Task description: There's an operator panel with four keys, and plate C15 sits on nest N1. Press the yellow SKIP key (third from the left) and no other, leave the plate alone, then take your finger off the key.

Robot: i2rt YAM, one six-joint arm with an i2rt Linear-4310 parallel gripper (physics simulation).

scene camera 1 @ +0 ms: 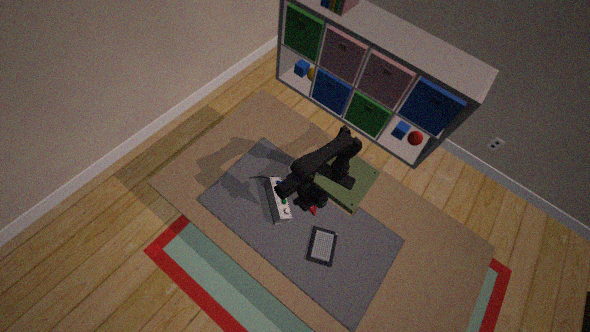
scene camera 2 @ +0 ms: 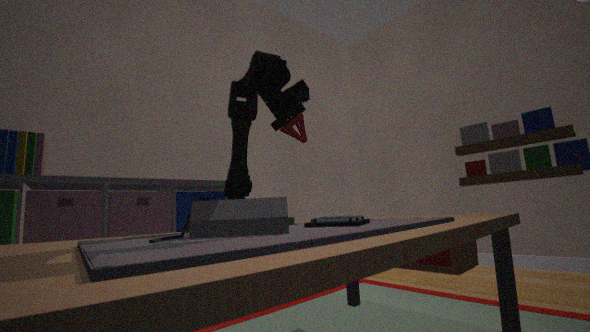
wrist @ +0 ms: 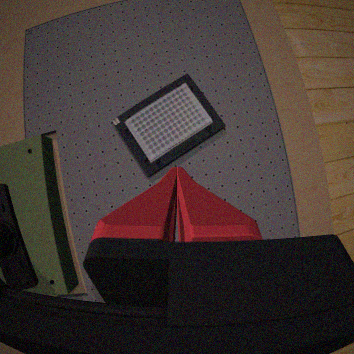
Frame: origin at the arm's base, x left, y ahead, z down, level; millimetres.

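Where they show: gripper, fingertip midpoint: (scene camera 1: 314, 215) (scene camera 2: 305, 142) (wrist: 176, 175); arm's base, link origin: (scene camera 1: 336, 176) (wrist: 7, 237).
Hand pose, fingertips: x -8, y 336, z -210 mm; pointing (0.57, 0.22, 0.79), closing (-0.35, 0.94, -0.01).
Note:
Things, the pixels of their top centre, and the offset from my fingertips. "*": a spot on its surface instead. Level surfaces: height alone.
- operator panel, top centre: (scene camera 2: 240, 199) (scene camera 1: 278, 196) dz +158, dx -191, dy -59 mm
- white key, top centre: (scene camera 1: 286, 210) dz +167, dx -123, dy -20 mm
- blue key, top centre: (scene camera 1: 278, 182) dz +167, dx -227, dy -128 mm
- clear plate C15, top centre: (wrist: 167, 119) (scene camera 2: 337, 216) (scene camera 1: 323, 244) dz +215, dx +100, dy +25 mm
- dark nest N1, top centre: (wrist: 168, 120) (scene camera 2: 337, 217) (scene camera 1: 322, 245) dz +220, dx +100, dy +25 mm
- grey perforated mat, surface height: dz +241 mm
- wooden table, surface height: dz +255 mm
- dark cable, surface spot: (scene camera 2: 167, 239) * dz +241, dx -334, dy -139 mm
The operator panel (scene camera 1: 276, 209) (scene camera 2: 240, 216) is a box with a white key face in scene camera 1. Its green key (scene camera 1: 284, 201), white key (scene camera 1: 286, 211) and part of the blue key (scene camera 1: 278, 182) show there; the arm hides the yellow SKIP key. The panel does not show in the wrist view. The clear plate C15 (scene camera 1: 324, 245) (scene camera 2: 339, 219) (wrist: 169, 122) lies flat on the dark nest N1 (scene camera 1: 318, 261) (scene camera 2: 311, 224) (wrist: 187, 145). My gripper (scene camera 1: 313, 212) (scene camera 2: 305, 141) (wrist: 176, 175) is shut and empty, its red fingertips together, well above the mat and apart from panel and plate.
The grey perforated mat (scene camera 1: 370, 270) (scene camera 2: 125, 257) (wrist: 250, 165) lies on the wooden table (scene camera 1: 435, 265) (scene camera 2: 475, 223). A green base board (scene camera 1: 362, 185) (wrist: 25, 175) is under the arm. A dark cable (scene camera 1: 259, 177) (scene camera 2: 167, 239) runs from the panel. A cube shelf (scene camera 1: 425, 45) stands behind.

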